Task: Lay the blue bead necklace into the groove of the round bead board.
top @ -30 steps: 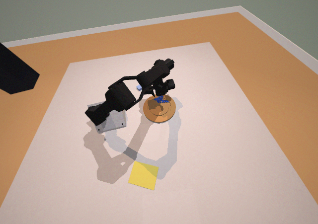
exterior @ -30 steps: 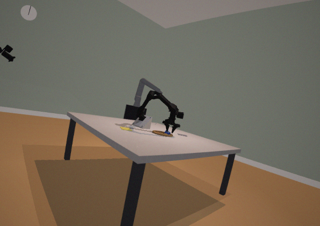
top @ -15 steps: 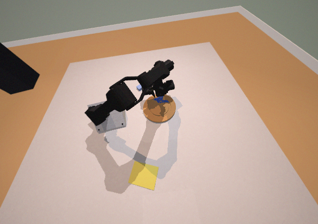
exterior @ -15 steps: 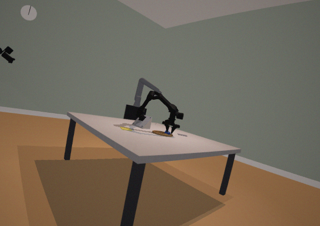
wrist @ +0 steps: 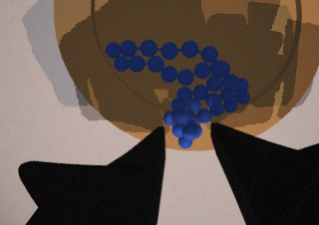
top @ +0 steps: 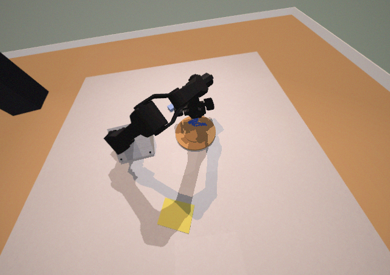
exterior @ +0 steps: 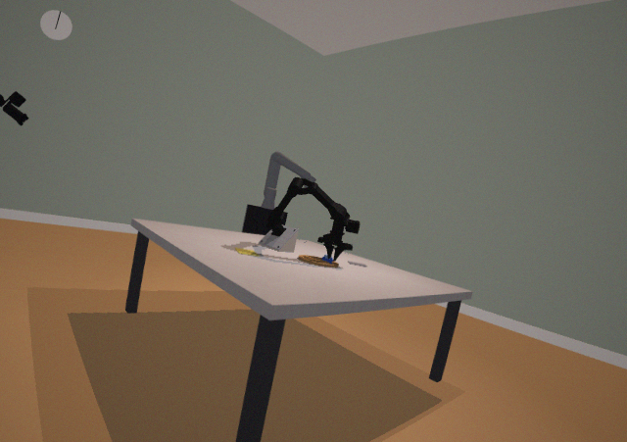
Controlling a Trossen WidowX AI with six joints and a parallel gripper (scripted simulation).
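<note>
Right now my gripper tip is 2 cm past the round bead board, 8 cm to the left of it and 1 cm above it. Round my gripper tip: yellow square patch: 18 cm behind, 40 cm to the right, 1 cm below; then flat grey tile: 2 cm ahead, 23 cm to the left, 1 cm below; then light blue cube: 11 cm behind, 12 cm to the left, 1 cm below.
</note>
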